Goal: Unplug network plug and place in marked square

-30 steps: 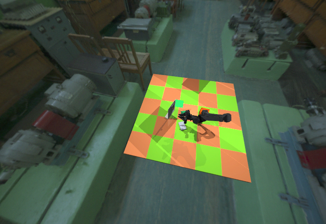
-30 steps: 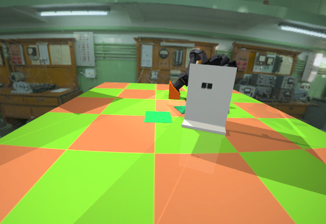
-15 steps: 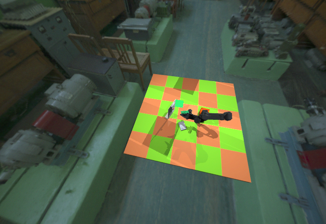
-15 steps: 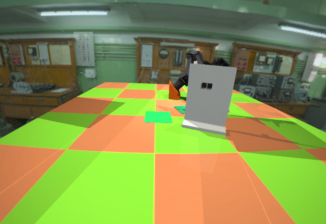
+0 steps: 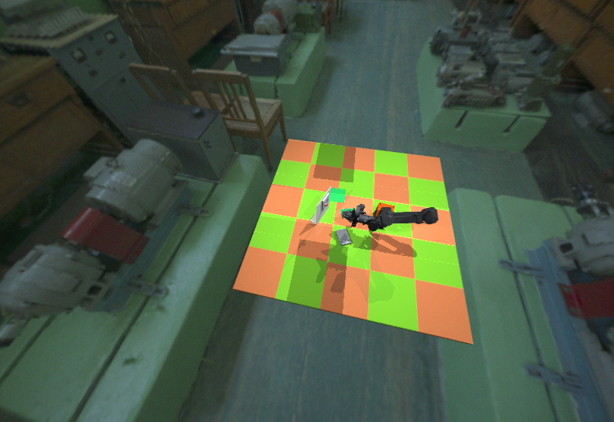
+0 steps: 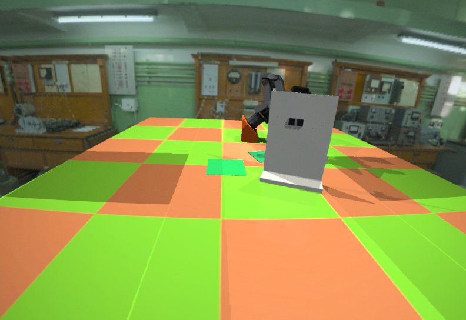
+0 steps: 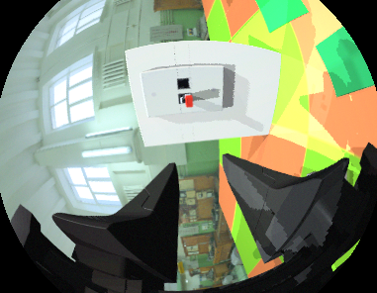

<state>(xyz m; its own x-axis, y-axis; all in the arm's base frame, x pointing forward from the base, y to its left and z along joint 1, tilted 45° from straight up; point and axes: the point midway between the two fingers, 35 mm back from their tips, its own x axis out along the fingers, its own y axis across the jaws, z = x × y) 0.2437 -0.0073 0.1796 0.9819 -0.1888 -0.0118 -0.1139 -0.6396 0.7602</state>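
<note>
My gripper tip is now 11 cm short of the network plug and 5 cm to the left of it. Round my gripper tip: marked square (25 cm to the right, 17 cm below, 4 cm ahead); upright grey panel (13 cm ahead, 7 cm to the right, 6 cm below).
</note>
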